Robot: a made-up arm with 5 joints.
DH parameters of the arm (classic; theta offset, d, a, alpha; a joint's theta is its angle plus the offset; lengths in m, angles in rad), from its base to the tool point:
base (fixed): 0 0 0 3.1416
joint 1: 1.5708 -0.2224 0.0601 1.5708
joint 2: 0 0.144 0.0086 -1.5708
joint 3: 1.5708 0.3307 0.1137 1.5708
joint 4: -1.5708 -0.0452 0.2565 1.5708
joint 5: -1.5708 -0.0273 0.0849 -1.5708
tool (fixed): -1.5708 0.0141 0 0
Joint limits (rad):
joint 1: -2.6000..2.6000
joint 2: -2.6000..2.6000
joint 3: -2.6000..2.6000
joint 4: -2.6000..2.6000
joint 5: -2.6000..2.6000
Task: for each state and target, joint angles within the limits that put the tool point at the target. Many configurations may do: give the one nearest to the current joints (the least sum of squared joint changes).
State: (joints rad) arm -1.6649 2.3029 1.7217 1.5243 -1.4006
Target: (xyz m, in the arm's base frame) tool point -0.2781 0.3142 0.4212
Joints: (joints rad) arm -1.6361 1.5038 2.0244 1.2572 -1.4589
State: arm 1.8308 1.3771 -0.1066 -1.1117 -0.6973
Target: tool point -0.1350 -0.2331 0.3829
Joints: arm 2.5400 1.8194 0.0798 -1.1500 -0.4220
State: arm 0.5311 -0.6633 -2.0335 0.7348 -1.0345
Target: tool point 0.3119 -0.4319 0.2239
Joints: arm -0.0223 -0.7459 -2.4413 1.0404 -0.9686
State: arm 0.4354 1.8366 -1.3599 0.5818 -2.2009
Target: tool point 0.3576 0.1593 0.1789
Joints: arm 0.5663 2.2874 -1.8193 1.0507 -2.3119
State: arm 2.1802 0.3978 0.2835 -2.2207 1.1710
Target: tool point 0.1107 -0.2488 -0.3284
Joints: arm 1.7999 0.2151 -0.2155 -2.5390 0.8297
